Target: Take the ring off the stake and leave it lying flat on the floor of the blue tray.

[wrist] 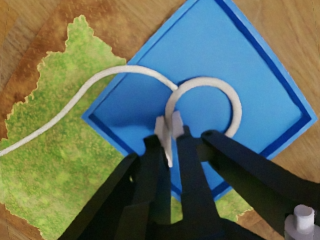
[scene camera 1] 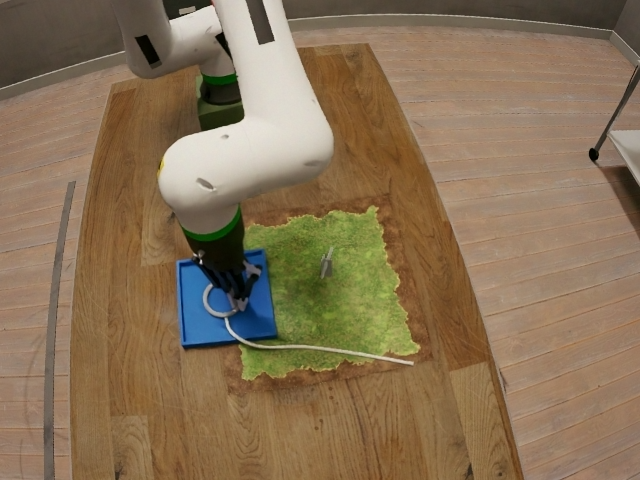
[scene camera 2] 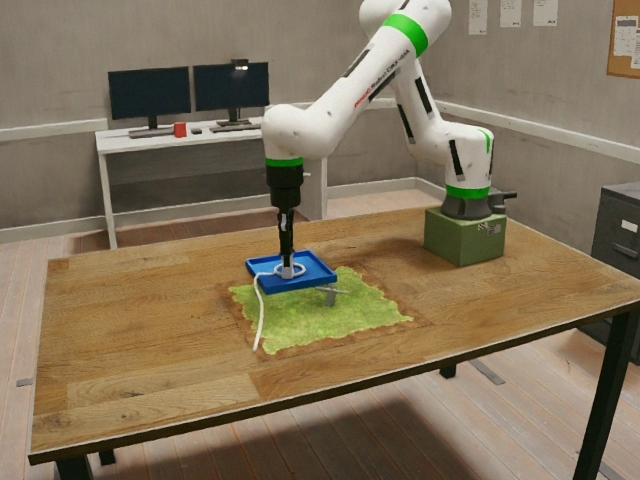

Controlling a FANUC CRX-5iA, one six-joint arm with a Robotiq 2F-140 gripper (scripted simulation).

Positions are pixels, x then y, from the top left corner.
Labels:
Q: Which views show the gripper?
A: The wrist view, scene camera 1 and scene camera 2: all of them.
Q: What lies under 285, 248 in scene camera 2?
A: The gripper.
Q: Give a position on a blue tray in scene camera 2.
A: At 317, 273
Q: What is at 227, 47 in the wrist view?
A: A blue tray.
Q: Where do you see a blue tray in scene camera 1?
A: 196, 323

